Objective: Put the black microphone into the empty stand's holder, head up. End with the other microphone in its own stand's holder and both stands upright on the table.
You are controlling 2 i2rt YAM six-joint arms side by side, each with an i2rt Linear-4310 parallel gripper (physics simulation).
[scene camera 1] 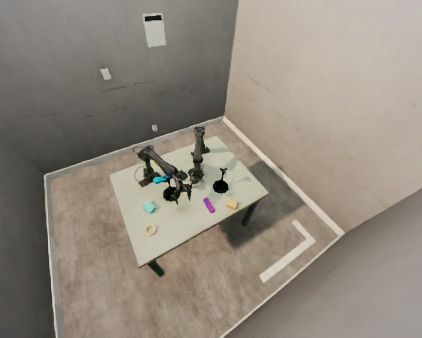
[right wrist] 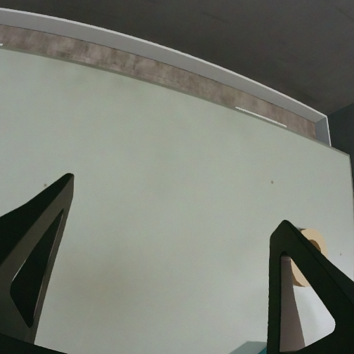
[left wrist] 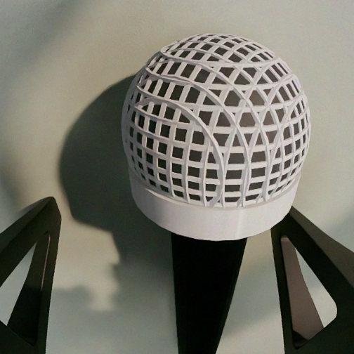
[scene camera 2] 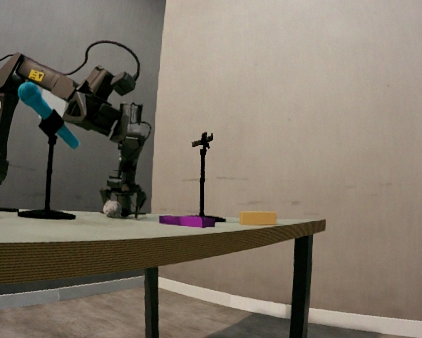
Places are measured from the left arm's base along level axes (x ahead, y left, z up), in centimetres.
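Where they show: left gripper, fingertip midpoint: (scene camera 1: 195,178) (scene camera 2: 120,216); right gripper, fingertip midpoint: (scene camera 1: 183,202) (scene camera 2: 105,128); right arm's base at its link origin: (scene camera 1: 149,179).
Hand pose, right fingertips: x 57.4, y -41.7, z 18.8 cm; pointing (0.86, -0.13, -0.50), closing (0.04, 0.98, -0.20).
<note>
Things, the pixels of their top centre, and the offset from my right fingertips. "*": a spot on its surface instead.
- purple block at its top centre: (scene camera 2: 185,216) (scene camera 1: 209,204) dy +20.8, dx +2.0, dz -16.8 cm
- yellow block at its top centre: (scene camera 2: 257,211) (scene camera 1: 232,203) dy +38.5, dx +9.9, dz -15.6 cm
- teal block at its top centre: (scene camera 1: 148,206) dy -24.5, dx -17.3, dz -14.8 cm
- tan ring at a spot on its surface: (scene camera 1: 150,235) * dy -30.2, dx +5.0, dz -17.8 cm
The black microphone (left wrist: 205,290) lies on the table, its pale mesh head (left wrist: 215,125) (scene camera 2: 112,208) toward the top of the left wrist view. My left gripper (left wrist: 163,208) (scene camera 2: 122,206) is open and low over it, the fingers on either side of the handle; nothing is gripped. The empty stand (scene camera 1: 220,186) (scene camera 2: 202,180) is upright, its holder (scene camera 2: 203,141) bare. The blue microphone (scene camera 1: 160,179) (scene camera 2: 37,100) sits tilted, head up, in the holder of the other upright stand (scene camera 1: 170,194) (scene camera 2: 48,175). My right gripper (right wrist: 181,208) (scene camera 1: 183,197) is open and empty above the table.
A purple block (scene camera 1: 209,205) (scene camera 2: 185,221) and a yellow block (scene camera 1: 231,204) (scene camera 2: 257,218) lie near the table's front edge. A teal block (scene camera 1: 149,207) and a tan ring (scene camera 1: 150,235) (right wrist: 310,233) lie at the table's left part in scene camera 1. The right arm reaches over the blue microphone's stand.
</note>
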